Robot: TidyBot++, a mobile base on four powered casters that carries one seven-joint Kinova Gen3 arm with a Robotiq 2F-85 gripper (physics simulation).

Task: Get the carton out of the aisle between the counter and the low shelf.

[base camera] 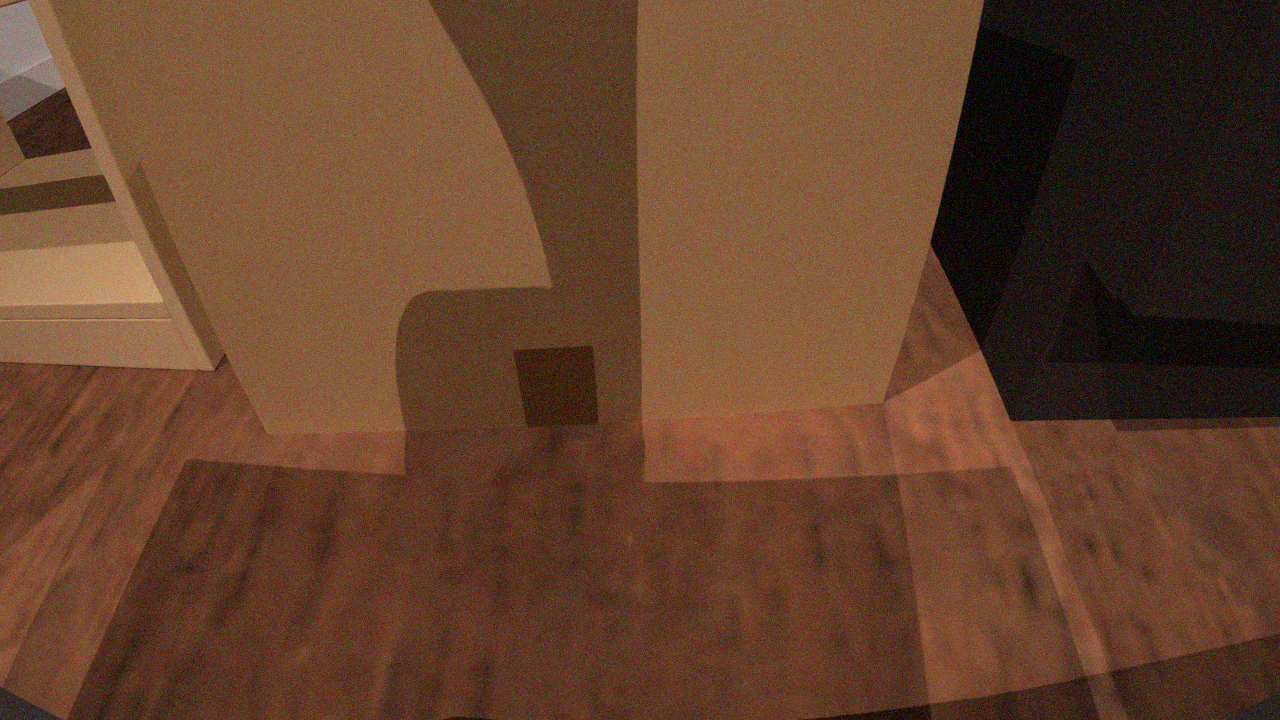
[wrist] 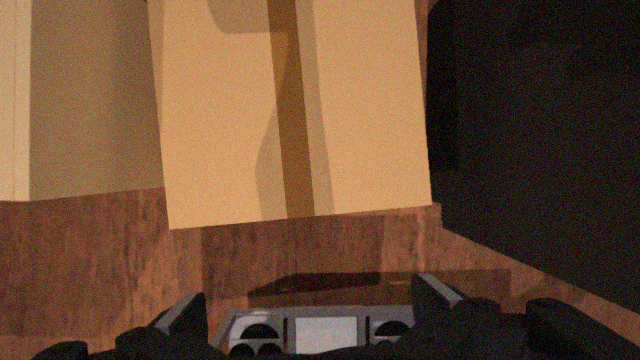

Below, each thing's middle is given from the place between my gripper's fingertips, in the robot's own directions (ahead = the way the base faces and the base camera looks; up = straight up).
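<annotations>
Carton [base camera: 393, 222]: 69 cm below my hand, 4 cm to the left of it and 20 cm ahead of it.
</annotations>
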